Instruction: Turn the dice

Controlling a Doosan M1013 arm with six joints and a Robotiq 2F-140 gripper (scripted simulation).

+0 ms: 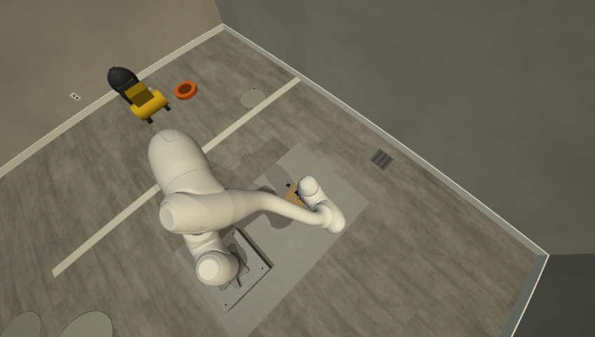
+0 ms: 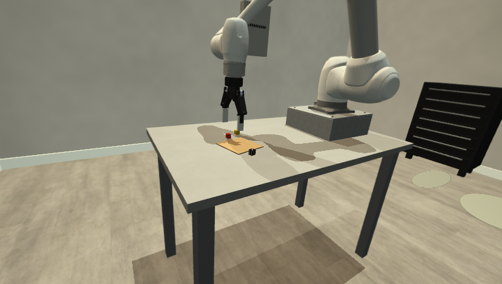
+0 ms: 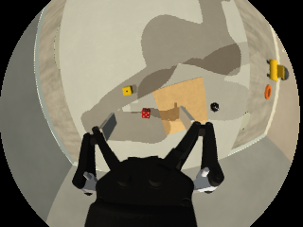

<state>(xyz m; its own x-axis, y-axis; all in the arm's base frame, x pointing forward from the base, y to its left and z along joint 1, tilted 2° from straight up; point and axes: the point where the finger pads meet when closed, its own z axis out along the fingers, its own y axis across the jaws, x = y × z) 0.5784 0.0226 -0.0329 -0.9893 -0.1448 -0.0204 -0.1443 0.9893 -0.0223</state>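
Right now my hand is 2 cm short of the red die and 5 cm above it. Round my hand: tan mat: 10 cm to the left, 6 cm below; then yellow die: 4 cm behind, 5 cm to the right, 5 cm below; then small white die: 1 cm behind, 20 cm to the left, 5 cm below.
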